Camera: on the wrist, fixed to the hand. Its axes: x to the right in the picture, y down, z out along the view.
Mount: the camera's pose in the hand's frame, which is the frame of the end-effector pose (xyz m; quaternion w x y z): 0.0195 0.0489 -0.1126 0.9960 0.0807 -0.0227 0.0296
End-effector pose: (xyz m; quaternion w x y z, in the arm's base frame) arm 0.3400 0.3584 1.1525 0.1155 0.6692 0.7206 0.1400
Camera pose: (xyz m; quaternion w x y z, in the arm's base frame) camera 0.3442 0.3757 1.2755 0.0732 0.7004 0.7066 0.0695
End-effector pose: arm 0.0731 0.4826 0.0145 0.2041 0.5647 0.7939 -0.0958
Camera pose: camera 0.0891 0.5592 0.1111 0.1786 0.6003 0.7617 -0.1663
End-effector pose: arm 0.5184 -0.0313 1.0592 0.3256 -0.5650 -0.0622 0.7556
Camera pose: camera 0.5956 -0.0893 0.9809 0.3461 -0.5212 0.0084 0.7801
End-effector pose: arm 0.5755 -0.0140 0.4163 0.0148 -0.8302 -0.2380 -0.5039
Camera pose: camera 0.5095 -0.0797 0.4986 0.0913 -0.8442 -0.2535 -0.4634
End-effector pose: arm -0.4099 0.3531 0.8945 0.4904 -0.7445 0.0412 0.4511
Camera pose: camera -0.3520 0.2489 0.8593 0.5361 -0.6905 0.0883 0.4774
